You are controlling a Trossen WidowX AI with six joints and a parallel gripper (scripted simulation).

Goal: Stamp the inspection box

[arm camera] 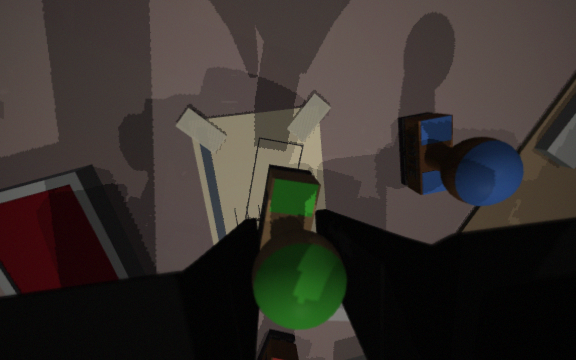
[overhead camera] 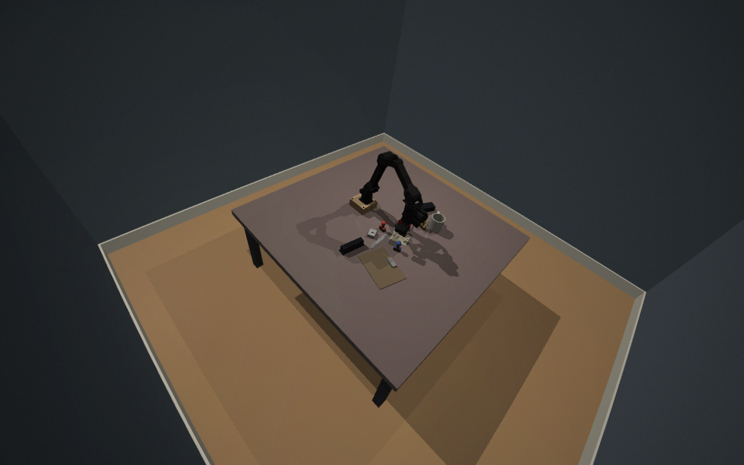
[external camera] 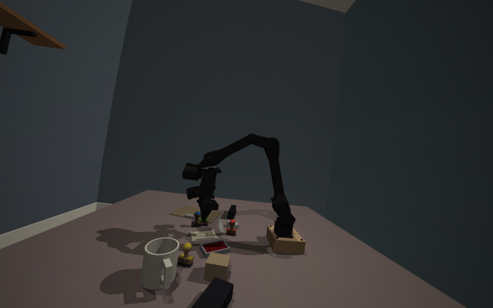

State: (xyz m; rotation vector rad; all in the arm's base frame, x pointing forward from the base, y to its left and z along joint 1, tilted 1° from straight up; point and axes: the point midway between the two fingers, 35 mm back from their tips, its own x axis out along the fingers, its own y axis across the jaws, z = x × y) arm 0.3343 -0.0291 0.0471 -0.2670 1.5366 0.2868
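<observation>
Now: gripper tip 21 cm to the right of the tan box, 9 cm past it and 4 cm above it. The rest, counted from my gripper tip: cream card 6 cm below, 1 cm behind; blue-knobbed stamp 8 cm to the right, 4 cm below, 4 cm ahead; green-knobbed PASS stamp right at my gripper tip.
</observation>
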